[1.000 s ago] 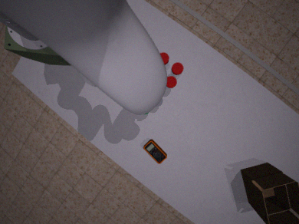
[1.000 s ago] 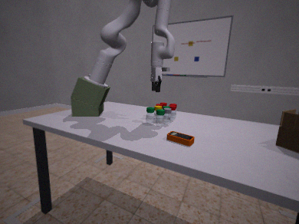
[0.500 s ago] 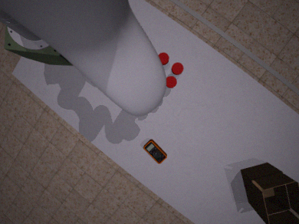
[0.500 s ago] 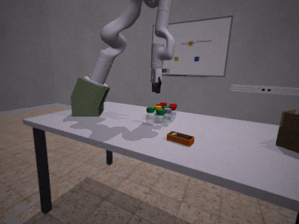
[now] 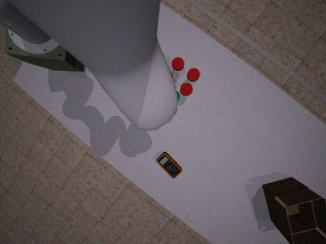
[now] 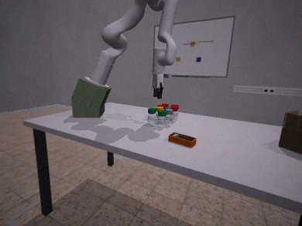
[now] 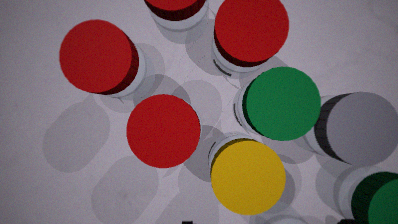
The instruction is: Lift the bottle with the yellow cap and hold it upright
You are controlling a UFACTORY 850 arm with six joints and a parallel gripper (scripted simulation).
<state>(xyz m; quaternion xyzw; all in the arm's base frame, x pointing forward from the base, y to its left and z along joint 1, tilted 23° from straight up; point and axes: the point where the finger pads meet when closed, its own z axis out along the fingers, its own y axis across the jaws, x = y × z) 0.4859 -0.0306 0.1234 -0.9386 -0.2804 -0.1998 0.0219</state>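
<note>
My hand is 2 cm short of the yellow-capped bottle, 1 cm to the right of it and 14 cm above it. Round my hand: grey-capped bottle 9 cm ahead, 4 cm to the right, 14 cm below; then cardboard box 80 cm ahead, 19 cm to the right, 12 cm below; then orange multimeter 21 cm ahead, 30 cm to the right, 17 cm below.
</note>
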